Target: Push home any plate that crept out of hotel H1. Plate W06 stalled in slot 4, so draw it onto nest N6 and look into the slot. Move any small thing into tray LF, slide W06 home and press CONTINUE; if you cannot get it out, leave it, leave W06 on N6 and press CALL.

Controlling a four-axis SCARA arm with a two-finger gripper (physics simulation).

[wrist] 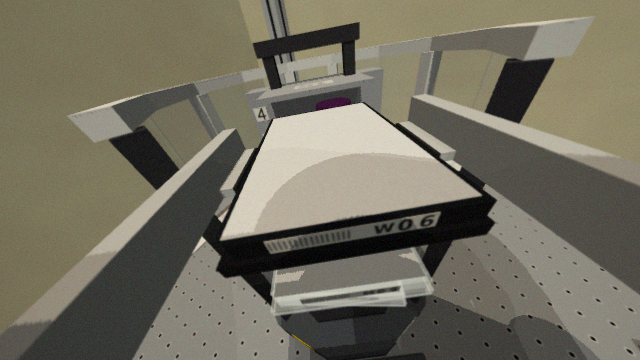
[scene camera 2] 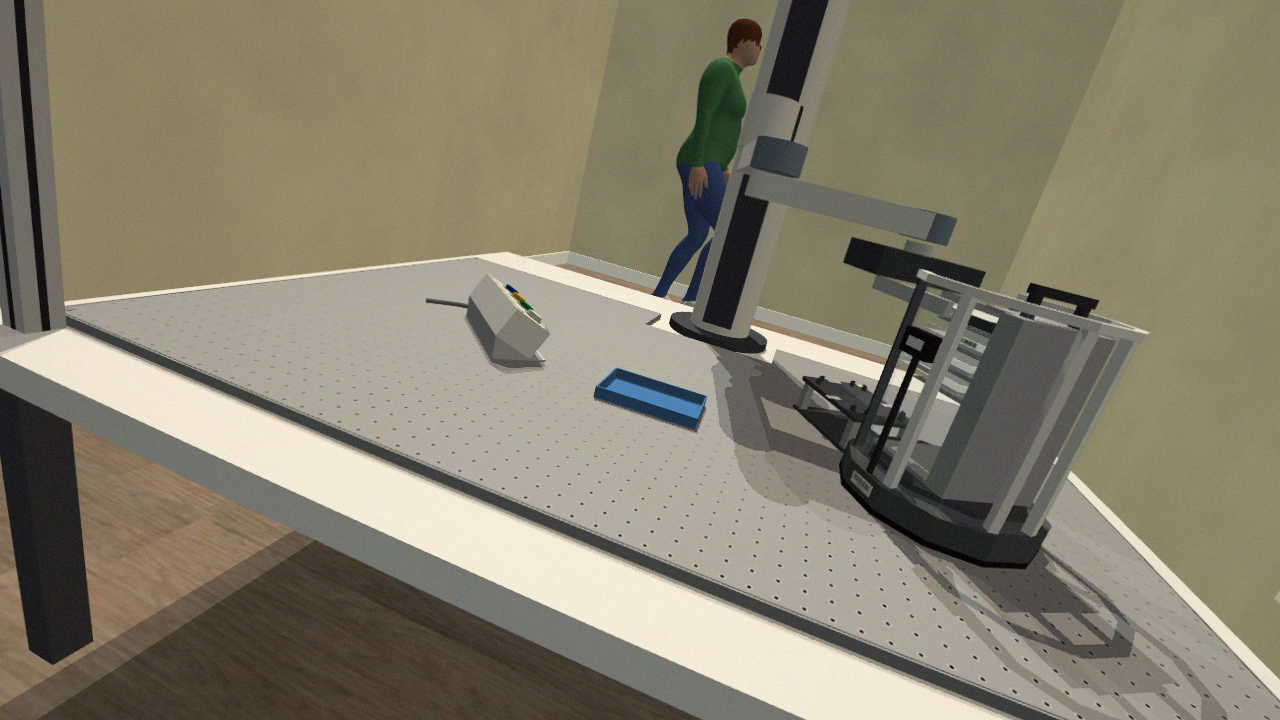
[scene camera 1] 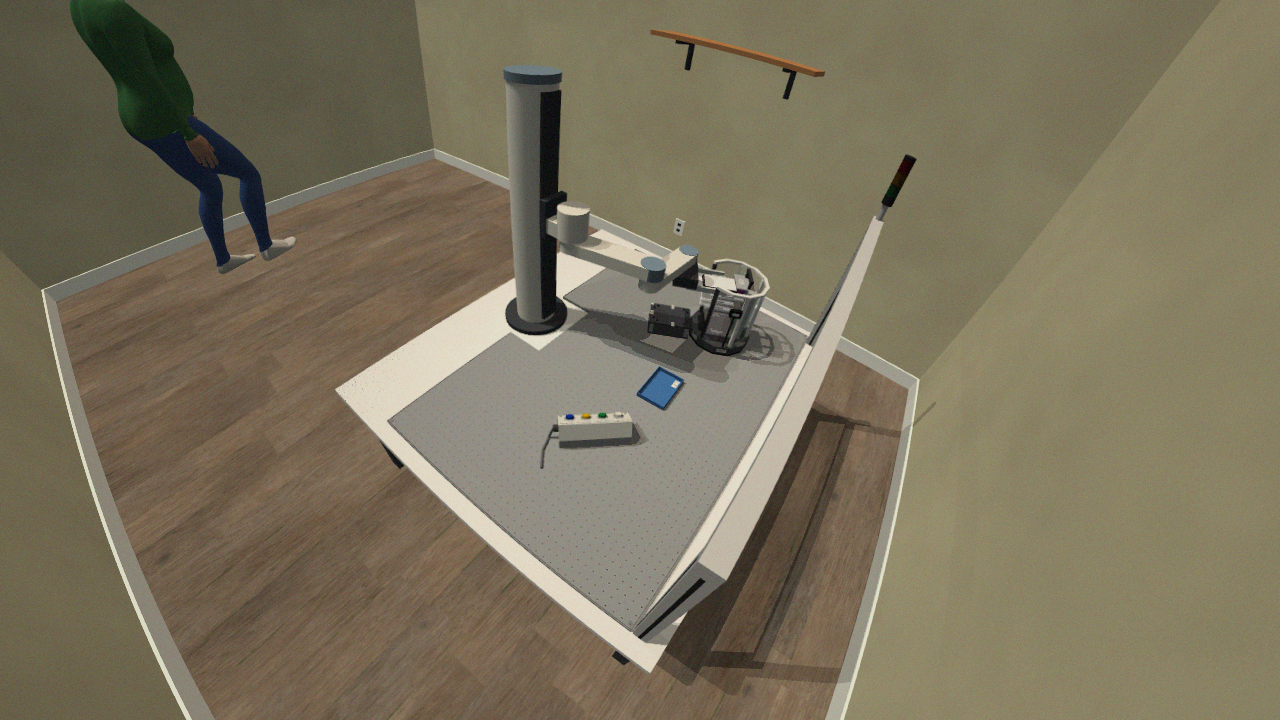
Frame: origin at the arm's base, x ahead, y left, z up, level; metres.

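Seen in the pictures: gripper, fingertip midpoint: point(wrist: 324, 127) point(scene camera 2: 986, 317) point(scene camera 1: 725, 283); arm's base, link origin: point(scene camera 2: 716, 335) point(scene camera 1: 536, 314).
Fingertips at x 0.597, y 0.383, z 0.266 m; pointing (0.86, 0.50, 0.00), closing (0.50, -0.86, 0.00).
Note:
Offsets run from my fingertips to a thing's top centre. "*": to the spot under its first point.
White-topped plate W06 {dz +0.001, dx -0.018, dy -0.009 m} point(wrist: 350, 165) with a black rim sticks far out of slot 4 of the hotel {dz +0.056, dx +0.035, dy +0.019 m} point(wrist: 372, 90) point(scene camera 1: 720, 343) point(scene camera 2: 1011, 402). A purple round thing {dz +0.001, dx +0.060, dy +0.019 m} point(wrist: 333, 104) shows in the slot behind the plate's far edge; its lower part is hidden. My gripper point(wrist: 324, 127) is open, with one finger along each side of W06 and nothing gripped. A clear plate {dz -0.055, dx -0.016, dy -0.007 m} point(wrist: 350, 287) shows lower down, its label unreadable. A black nest stand point(scene camera 1: 669, 319) point(scene camera 2: 836, 394) stands beside the hotel. Blue tray LF {dz -0.236, dx +0.005, dy -0.389 m} point(scene camera 1: 660, 387) point(scene camera 2: 648, 400) lies on the perforated mat.
The white button box {dz -0.170, dx -0.058, dy -0.685 m} point(scene camera 1: 595, 429) point(scene camera 2: 501, 322) has blue, yellow, green and white buttons. A black handle {* dz +0.051, dx +0.065, dy +0.040 m} point(wrist: 306, 40) tops the hotel, inside its pale ring frame {* dz +0.032, dx +0.121, dy -0.040 m} point(wrist: 410, 46). A long panel point(scene camera 1: 787, 402) with a signal tower point(scene camera 1: 898, 180) edges the table. A person point(scene camera 1: 147, 89) point(scene camera 2: 717, 107) stands beyond.

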